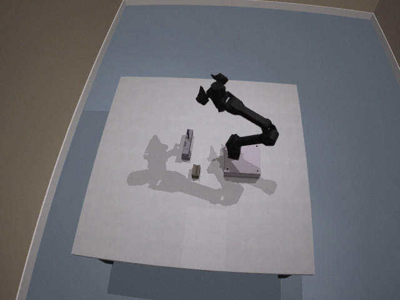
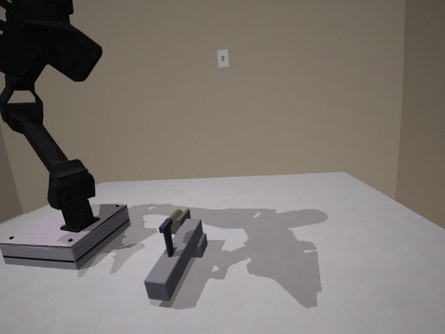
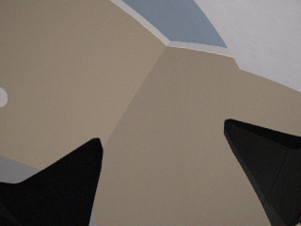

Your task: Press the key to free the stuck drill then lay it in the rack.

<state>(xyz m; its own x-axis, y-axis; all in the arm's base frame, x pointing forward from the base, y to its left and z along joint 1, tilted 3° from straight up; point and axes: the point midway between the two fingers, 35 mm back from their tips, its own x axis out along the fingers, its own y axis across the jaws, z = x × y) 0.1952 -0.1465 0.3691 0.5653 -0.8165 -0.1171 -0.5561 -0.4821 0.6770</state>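
Now: the dark blue drill 70 mm ahead of my gripper tip, 150 mm to the left of it and 330 mm below it. The rest, counted from my gripper tip: rack 30 mm behind, 340 mm to the left, 390 mm below; grey housing block 70 mm ahead, 180 mm to the left, 380 mm below.
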